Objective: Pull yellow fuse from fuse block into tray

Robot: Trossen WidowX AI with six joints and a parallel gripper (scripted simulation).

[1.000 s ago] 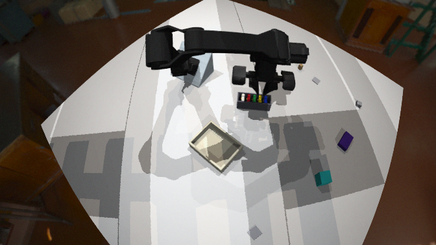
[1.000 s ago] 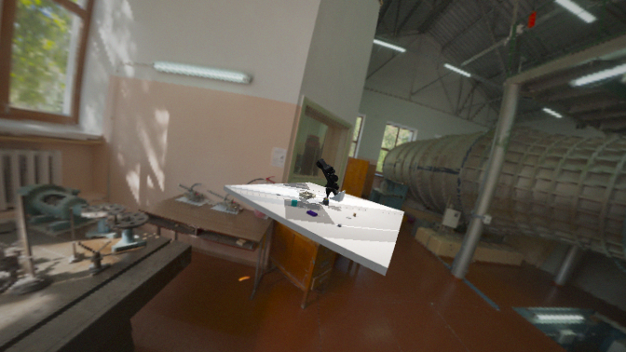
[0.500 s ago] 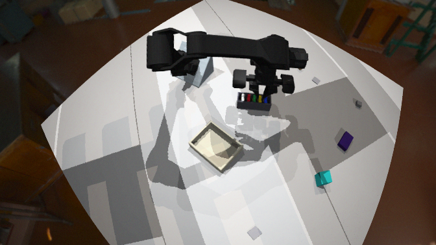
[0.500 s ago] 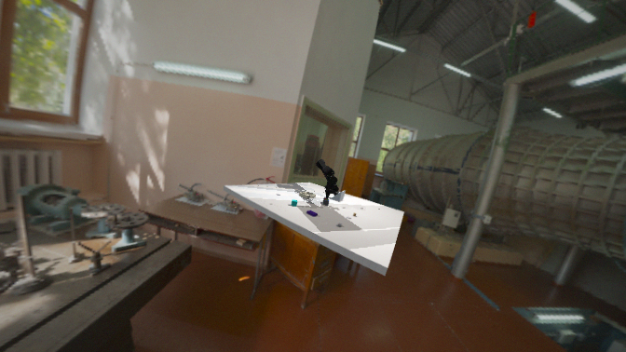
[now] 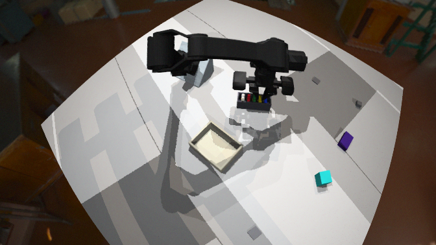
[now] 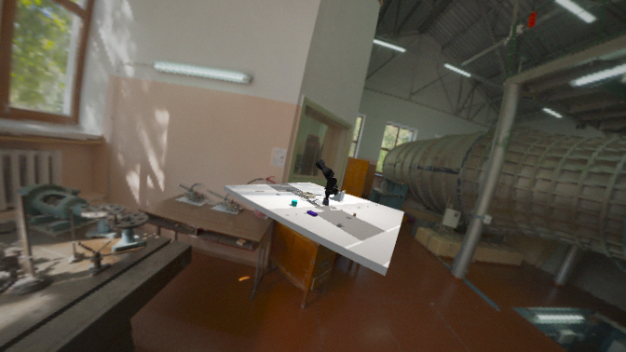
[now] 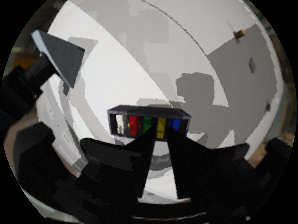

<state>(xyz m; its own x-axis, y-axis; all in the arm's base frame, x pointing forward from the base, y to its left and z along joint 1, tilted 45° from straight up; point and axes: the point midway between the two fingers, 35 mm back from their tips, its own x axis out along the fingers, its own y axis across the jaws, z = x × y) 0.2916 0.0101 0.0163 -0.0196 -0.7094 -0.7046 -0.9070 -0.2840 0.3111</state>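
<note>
The blue fuse lies 2 cm ahead of my gripper tip, 1 cm to the left of it and 1 cm below it. Round my gripper tip: brown cube 27 cm to the left, 8 cm ahead, 3 cm below; then tray 21 cm to the right, 4 cm below, 4 cm behind; then yellow fuse 1 cm below.
</note>
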